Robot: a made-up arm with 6 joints. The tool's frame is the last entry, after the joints. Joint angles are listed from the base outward. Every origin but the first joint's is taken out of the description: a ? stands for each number. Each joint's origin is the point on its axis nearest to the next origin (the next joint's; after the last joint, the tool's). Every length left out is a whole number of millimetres.
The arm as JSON. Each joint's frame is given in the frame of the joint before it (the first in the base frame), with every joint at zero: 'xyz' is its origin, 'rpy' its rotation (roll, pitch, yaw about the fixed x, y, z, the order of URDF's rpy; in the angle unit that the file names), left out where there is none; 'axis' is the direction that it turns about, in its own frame. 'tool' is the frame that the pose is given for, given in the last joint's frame.
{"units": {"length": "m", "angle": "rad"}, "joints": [
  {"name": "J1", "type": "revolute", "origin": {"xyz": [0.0, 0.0, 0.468]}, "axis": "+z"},
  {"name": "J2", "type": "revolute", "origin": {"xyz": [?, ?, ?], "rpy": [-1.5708, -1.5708, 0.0]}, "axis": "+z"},
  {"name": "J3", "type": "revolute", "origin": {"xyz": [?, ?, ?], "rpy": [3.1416, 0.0, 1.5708]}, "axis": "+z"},
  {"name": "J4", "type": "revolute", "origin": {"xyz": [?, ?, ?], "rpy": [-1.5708, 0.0, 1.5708]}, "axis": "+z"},
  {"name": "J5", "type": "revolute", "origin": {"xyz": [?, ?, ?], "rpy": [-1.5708, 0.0, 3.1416]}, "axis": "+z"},
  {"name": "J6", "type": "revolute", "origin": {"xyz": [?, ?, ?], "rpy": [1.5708, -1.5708, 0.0]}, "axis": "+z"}
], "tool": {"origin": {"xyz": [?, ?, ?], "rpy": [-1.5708, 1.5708, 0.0]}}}
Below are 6 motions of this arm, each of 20 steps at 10 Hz.
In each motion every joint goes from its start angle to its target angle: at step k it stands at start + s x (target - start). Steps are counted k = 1, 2, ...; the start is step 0. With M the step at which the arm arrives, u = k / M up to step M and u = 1 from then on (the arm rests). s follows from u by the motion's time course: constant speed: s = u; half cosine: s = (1 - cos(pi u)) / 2; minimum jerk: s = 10 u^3 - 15 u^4 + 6 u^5.
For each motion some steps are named. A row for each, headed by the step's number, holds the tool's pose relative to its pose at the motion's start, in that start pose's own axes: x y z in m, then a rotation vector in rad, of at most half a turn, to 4 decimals.
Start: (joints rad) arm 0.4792 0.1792 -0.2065 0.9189 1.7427 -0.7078
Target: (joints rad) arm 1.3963 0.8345 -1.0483 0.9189 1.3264 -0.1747
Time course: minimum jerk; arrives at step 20
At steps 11, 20:
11: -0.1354 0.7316 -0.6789 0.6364 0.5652 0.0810
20: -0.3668 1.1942 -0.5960 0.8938 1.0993 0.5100

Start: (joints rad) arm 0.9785 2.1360 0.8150 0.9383 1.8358 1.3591
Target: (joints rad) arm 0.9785 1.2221 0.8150 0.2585 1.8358 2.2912
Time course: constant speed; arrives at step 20
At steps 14, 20:
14: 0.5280 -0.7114 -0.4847 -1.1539 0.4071 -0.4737
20: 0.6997 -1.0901 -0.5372 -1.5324 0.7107 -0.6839

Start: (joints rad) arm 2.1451 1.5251 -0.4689 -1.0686 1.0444 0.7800
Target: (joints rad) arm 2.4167 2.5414 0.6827 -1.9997 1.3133 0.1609
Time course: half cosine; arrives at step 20
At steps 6, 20:
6: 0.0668 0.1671 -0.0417 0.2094 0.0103 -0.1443
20: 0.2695 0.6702 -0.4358 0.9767 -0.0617 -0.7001

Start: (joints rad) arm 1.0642 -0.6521 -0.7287 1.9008 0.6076 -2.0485
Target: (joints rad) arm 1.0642 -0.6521 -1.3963 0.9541 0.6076 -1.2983
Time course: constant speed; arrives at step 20
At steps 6, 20:
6: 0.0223 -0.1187 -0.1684 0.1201 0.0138 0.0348
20: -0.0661 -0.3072 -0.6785 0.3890 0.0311 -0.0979

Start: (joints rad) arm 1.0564 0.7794 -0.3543 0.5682 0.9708 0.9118
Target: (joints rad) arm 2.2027 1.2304 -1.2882 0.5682 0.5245 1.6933
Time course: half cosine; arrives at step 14
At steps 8, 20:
8: -0.3416 0.5958 0.3743 -0.5694 -0.4000 1.2169
20: -0.6735 0.5117 0.3715 -1.1339 -0.7494 1.9480

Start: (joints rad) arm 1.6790 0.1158 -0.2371 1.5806 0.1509 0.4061
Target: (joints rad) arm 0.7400 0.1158 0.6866 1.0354 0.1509 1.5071
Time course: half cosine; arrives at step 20
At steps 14, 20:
14: -0.8253 -0.1872 -0.7350 -0.5358 1.0820 -0.1430
20: -1.0990 -0.2346 -0.7340 -0.7358 1.3645 -0.0646

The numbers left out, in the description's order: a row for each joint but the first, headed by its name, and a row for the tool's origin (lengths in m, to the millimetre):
J2: 0.0 0.0 0.0
J3: 0.797 0.0 0.0
J4: 0.999 0.0 0.0
J5: 0.0 -0.273 0.0
J6: 0.0 0.0 0.0
tool: 0.0 0.0 0.0

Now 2 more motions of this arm.
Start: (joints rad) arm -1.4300 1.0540 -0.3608 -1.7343 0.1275 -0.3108
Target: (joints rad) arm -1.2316 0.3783 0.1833 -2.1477 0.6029 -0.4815
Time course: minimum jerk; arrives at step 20
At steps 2, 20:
2: -0.0020 0.0071 -0.0056 0.0046 0.0011 0.0101
20: -0.9050 0.5321 -0.5353 0.7301 0.4986 0.8003

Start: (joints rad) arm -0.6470 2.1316 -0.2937 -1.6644 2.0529 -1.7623
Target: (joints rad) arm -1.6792 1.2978 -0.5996 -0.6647 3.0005 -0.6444
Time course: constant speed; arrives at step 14
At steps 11, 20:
11: 0.3667 0.1048 -0.1116 -0.4435 -0.3975 0.2908
20: 0.4749 0.0777 -0.0469 -0.6147 -0.6656 0.3708

